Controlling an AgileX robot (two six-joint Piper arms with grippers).
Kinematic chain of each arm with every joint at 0, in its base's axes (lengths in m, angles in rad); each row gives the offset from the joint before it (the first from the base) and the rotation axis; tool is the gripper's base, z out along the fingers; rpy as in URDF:
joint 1: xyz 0 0 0.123 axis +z
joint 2: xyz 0 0 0 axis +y
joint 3: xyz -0.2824 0 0.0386 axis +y
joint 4: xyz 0.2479 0 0.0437 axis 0.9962 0 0.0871
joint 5: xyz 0 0 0 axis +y
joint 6: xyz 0.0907 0 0.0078 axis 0.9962 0 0.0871
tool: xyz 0 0 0 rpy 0 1.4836 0
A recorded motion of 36 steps. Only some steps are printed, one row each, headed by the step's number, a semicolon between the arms.
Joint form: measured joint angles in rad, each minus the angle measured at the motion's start. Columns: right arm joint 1, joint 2, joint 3, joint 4, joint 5, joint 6; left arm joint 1, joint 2, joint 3, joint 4, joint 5, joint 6.
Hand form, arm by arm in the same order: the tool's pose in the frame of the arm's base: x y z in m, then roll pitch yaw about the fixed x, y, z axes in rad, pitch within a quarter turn. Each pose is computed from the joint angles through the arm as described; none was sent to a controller.
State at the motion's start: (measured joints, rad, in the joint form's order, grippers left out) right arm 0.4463 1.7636 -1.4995 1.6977 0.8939 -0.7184; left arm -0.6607 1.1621 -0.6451 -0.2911 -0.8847 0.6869
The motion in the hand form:
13: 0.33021 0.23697 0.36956 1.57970 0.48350 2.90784; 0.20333 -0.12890 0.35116 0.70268 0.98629 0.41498
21: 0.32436 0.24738 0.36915 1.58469 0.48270 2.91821; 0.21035 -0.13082 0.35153 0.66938 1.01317 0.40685
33: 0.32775 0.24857 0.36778 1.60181 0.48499 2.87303; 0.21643 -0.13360 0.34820 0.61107 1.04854 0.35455
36: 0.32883 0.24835 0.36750 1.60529 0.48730 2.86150; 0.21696 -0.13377 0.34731 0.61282 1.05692 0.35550
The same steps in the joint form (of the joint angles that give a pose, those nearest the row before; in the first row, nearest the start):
13: 0.0018 0.0000 0.0000 0.0063 0.0019 0.0140; 0.0000 0.0000 0.0000 -0.0359 -0.0220 0.0449
21: 0.0352 0.0000 0.0000 0.0080 -0.0239 0.0140; 0.0000 0.0280 -0.0233 -0.0748 -0.0307 0.0471
33: 0.0433 0.0000 0.0000 0.0061 -0.0869 0.0140; 0.0000 0.0587 -0.0339 -0.0920 -0.0489 0.0089
36: 0.0437 0.0000 0.0000 0.0061 -0.1009 0.0120; 0.0000 0.0604 -0.0338 -0.0964 -0.0445 0.0066

